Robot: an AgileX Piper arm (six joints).
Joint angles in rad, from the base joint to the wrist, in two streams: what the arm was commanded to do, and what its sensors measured. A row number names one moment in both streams.
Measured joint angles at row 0:
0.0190 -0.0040 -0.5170 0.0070 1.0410 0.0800
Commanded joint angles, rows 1 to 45:
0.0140 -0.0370 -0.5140 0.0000 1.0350 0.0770
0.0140 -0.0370 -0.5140 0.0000 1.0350 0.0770
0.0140 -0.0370 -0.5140 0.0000 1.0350 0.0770
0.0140 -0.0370 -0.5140 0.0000 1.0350 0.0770
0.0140 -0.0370 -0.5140 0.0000 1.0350 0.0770
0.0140 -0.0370 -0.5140 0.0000 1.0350 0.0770
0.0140 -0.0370 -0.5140 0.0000 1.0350 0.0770
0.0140 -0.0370 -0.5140 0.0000 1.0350 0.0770
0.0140 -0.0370 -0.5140 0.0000 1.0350 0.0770
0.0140 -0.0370 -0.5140 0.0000 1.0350 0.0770
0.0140 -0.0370 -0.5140 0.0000 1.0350 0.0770
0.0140 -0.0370 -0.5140 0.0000 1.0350 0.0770
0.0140 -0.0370 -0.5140 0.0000 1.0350 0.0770
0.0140 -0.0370 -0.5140 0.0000 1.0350 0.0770
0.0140 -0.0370 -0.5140 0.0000 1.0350 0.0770
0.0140 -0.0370 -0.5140 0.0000 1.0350 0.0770
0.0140 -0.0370 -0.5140 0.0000 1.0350 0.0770
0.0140 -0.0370 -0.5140 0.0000 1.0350 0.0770
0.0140 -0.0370 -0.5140 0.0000 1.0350 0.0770
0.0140 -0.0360 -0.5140 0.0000 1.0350 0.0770
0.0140 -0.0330 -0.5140 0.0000 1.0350 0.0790
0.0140 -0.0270 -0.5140 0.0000 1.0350 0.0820
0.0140 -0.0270 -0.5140 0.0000 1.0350 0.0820
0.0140 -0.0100 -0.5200 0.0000 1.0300 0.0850
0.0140 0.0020 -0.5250 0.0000 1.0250 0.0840
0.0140 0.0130 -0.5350 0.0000 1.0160 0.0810
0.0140 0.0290 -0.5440 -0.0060 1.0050 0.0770
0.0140 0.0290 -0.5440 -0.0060 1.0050 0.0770
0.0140 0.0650 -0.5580 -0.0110 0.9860 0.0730
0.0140 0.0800 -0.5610 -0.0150 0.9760 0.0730
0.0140 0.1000 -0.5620 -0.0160 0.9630 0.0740
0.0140 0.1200 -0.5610 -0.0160 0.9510 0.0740
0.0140 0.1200 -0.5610 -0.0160 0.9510 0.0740
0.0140 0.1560 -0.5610 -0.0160 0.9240 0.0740
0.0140 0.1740 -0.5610 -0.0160 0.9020 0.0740
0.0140 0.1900 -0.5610 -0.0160 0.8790 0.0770
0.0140 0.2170 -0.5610 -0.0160 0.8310 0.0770
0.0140 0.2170 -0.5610 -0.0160 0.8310 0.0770
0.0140 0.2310 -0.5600 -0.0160 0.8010 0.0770
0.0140 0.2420 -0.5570 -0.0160 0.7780 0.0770
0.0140 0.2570 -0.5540 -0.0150 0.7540 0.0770
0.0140 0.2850 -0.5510 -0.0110 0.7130 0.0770
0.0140 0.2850 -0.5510 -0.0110 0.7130 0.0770
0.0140 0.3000 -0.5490 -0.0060 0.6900 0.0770
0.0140 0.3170 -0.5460 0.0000 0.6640 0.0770
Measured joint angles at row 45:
0.0190 0.2840 -0.5540 0.0000 0.7320 0.0800
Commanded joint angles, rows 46 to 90:
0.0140 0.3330 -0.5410 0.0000 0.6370 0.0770
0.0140 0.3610 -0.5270 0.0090 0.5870 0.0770
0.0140 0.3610 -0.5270 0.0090 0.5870 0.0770
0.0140 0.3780 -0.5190 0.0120 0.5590 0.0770
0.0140 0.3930 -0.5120 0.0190 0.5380 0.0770
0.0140 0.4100 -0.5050 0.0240 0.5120 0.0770
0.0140 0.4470 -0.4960 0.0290 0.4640 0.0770
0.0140 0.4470 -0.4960 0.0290 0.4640 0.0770
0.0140 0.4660 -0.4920 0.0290 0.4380 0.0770
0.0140 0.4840 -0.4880 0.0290 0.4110 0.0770
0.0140 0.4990 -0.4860 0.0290 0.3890 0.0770
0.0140 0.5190 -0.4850 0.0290 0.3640 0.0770
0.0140 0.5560 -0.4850 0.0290 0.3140 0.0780
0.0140 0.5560 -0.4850 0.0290 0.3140 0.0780
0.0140 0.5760 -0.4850 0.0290 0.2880 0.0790
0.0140 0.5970 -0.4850 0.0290 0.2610 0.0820
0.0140 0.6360 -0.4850 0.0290 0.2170 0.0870
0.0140 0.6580 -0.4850 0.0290 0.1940 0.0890
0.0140 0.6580 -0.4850 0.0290 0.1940 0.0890
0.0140 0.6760 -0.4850 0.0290 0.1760 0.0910
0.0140 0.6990 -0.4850 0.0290 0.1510 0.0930
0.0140 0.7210 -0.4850 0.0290 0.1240 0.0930
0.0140 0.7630 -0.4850 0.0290 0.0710 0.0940
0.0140 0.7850 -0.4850 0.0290 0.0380 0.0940
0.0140 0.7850 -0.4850 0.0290 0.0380 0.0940
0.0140 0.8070 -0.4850 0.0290 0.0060 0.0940
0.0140 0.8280 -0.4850 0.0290 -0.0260 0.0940
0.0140 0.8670 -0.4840 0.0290 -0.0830 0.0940
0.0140 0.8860 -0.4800 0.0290 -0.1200 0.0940
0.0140 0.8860 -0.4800 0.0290 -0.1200 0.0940
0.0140 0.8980 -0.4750 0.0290 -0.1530 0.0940
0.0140 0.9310 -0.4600 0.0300 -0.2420 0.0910
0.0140 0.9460 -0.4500 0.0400 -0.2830 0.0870
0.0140 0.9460 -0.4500 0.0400 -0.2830 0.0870
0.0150 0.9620 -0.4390 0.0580 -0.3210 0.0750
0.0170 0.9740 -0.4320 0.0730 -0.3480 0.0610
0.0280 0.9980 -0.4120 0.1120 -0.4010 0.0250
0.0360 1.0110 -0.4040 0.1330 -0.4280 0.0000
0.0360 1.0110 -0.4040 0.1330 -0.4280 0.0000
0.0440 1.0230 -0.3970 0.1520 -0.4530 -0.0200
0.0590 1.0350 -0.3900 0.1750 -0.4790 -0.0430
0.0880 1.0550 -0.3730 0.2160 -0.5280 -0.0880
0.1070 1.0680 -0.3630 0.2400 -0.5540 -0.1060
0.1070 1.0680 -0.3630 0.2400 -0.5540 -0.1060
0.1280 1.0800 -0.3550 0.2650 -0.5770 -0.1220
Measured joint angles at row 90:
0.0880 1.0570 -0.3720 0.1980 -0.4940 -0.0600
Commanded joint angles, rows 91 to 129:
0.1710 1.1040 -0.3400 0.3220 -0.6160 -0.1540
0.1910 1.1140 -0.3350 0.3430 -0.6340 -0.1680
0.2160 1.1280 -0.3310 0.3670 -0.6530 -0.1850
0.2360 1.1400 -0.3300 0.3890 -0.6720 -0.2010
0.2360 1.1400 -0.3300 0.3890 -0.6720 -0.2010
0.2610 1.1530 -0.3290 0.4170 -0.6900 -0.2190
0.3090 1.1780 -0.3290 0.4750 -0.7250 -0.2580
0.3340 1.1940 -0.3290 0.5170 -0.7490 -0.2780
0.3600 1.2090 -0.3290 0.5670 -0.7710 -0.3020
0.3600 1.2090 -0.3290 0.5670 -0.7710 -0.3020
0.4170 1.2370 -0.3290 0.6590 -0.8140 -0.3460
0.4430 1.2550 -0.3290 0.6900 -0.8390 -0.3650
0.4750 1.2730 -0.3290 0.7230 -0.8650 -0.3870
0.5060 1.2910 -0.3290 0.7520 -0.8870 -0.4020
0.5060 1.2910 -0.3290 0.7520 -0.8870 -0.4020
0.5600 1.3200 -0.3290 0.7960 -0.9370 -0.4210
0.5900 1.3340 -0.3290 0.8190 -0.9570 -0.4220
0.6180 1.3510 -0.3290 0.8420 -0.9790 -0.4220
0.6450 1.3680 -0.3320 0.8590 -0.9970 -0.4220
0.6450 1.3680 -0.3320 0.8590 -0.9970 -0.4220
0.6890 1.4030 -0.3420 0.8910 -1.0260 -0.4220
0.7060 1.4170 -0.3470 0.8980 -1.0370 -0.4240
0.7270 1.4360 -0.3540 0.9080 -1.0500 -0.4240
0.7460 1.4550 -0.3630 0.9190 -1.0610 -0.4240
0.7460 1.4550 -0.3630 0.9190 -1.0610 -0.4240
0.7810 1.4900 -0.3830 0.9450 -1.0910 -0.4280
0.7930 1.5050 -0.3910 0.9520 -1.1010 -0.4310
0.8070 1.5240 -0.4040 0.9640 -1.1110 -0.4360
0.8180 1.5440 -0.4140 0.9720 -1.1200 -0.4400
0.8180 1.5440 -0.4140 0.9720 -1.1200 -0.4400
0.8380 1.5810 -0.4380 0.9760 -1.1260 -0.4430
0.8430 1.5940 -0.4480 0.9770 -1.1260 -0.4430
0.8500 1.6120 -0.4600 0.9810 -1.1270 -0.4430
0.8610 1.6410 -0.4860 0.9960 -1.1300 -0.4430
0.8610 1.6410 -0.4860 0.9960 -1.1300 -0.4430
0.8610 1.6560 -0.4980 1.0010 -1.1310 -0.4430
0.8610 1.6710 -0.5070 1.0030 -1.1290 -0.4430
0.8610 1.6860 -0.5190 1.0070 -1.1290 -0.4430
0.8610 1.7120 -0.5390 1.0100 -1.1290 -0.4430
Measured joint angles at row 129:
0.8570 1.6810 -0.5110 1.0020 -1.1140 -0.4280
